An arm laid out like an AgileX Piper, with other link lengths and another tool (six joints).
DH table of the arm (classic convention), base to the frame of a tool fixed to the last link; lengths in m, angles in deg. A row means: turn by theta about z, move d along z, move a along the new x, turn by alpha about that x. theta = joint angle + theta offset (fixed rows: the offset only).
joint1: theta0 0  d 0.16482  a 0  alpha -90
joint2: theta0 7.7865  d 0  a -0.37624  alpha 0
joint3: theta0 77.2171  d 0  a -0.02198  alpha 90
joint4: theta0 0  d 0.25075  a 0  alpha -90
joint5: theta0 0  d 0  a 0  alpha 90
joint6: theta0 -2  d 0.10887  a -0.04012  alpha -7.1
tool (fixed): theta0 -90  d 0.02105  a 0  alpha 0
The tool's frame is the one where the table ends.
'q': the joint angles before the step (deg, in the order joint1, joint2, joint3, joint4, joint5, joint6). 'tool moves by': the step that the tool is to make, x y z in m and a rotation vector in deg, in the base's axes. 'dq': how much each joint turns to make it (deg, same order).
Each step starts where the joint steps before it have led.
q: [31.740, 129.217, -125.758, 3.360, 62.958, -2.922]
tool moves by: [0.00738, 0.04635, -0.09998, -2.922, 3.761, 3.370]
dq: [3.137, 9.671, -0.020, -0.110, -4.884, -0.568]
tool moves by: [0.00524, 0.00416, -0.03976, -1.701, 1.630, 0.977]
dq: [-0.022, 3.625, 0.006, -0.005, -1.267, -1.159]
